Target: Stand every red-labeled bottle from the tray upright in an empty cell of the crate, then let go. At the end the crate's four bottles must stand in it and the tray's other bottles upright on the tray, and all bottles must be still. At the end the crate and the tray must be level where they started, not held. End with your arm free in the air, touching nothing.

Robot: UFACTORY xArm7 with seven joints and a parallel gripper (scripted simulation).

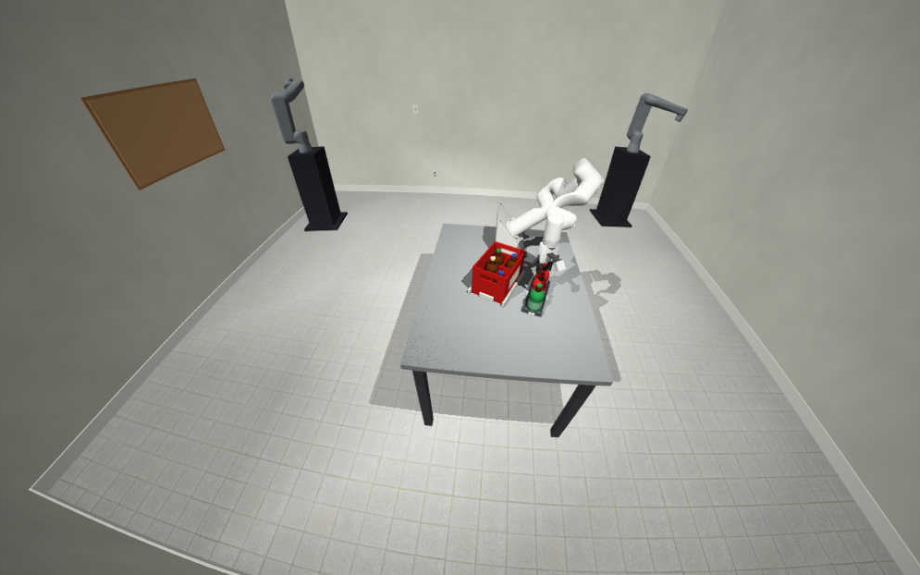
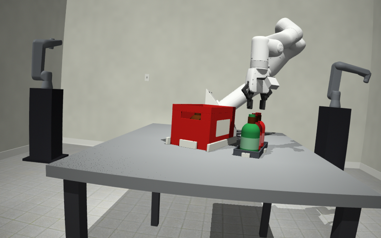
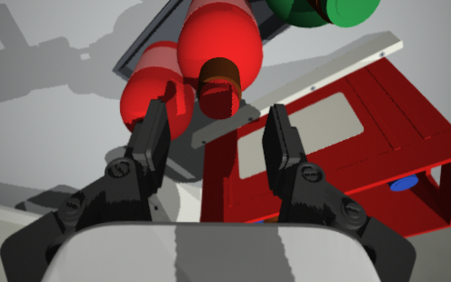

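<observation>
My hand is 80 mm short of the green bottle, 30 mm to the left of it and 110 mm above it. Also, from my hand: dark tray 180 mm below; then red-labeled bottle 80 mm behind, 30 mm to the left, 110 mm below; then red crate 110 mm behind, 200 mm to the right, 110 mm below.
</observation>
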